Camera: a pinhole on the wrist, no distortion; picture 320 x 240 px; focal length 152.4 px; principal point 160.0 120.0 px. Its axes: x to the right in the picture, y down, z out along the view. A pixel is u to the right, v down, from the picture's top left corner.
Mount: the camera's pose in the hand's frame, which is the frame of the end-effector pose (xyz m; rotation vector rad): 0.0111 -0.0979 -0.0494 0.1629 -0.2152 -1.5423
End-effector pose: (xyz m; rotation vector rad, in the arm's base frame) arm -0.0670 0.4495 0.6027 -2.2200 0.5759 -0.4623
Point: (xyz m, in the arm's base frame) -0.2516 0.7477 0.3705
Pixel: 101 5
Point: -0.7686 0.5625 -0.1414
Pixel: outside the picture
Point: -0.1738 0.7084 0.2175
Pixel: 75 59
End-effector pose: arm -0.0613 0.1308 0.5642 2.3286 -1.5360 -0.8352
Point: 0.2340 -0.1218 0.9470
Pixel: behind the camera
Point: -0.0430 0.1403 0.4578
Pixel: 129 186
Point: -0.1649 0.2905 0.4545
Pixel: 128 64
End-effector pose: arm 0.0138 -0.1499 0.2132 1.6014 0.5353 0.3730
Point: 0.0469 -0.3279 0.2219
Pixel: 86 104
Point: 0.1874 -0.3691 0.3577
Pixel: 32 162
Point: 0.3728 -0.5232 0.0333
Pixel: 172 187
